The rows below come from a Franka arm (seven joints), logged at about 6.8 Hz.
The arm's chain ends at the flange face. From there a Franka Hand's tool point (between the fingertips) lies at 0.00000 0.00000 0.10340 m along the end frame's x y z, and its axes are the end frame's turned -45 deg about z.
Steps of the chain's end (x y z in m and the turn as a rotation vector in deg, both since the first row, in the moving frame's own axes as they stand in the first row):
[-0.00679, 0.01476, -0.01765, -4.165, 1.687, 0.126]
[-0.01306, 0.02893, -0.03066, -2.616, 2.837, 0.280]
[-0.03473, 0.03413, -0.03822, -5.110, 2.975, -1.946]
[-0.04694, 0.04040, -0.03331, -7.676, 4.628, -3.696]
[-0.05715, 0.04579, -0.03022, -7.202, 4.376, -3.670]
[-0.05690, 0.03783, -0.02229, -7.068, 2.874, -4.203]
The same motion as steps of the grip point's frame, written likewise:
[-0.01841, 0.01309, -0.01797, -4.138, -1.752, 0.126]
[-0.02943, 0.01818, -0.03089, -3.856, 0.156, 0.280]
[-0.05124, 0.00992, -0.03877, -5.717, -1.510, -1.946]
[-0.06512, 0.01113, -0.03457, -8.700, -2.155, -3.696]
[-0.07591, 0.00679, -0.03134, -8.187, -1.998, -3.670]
[-0.07185, -0.00065, -0.02321, -7.030, -2.966, -4.203]

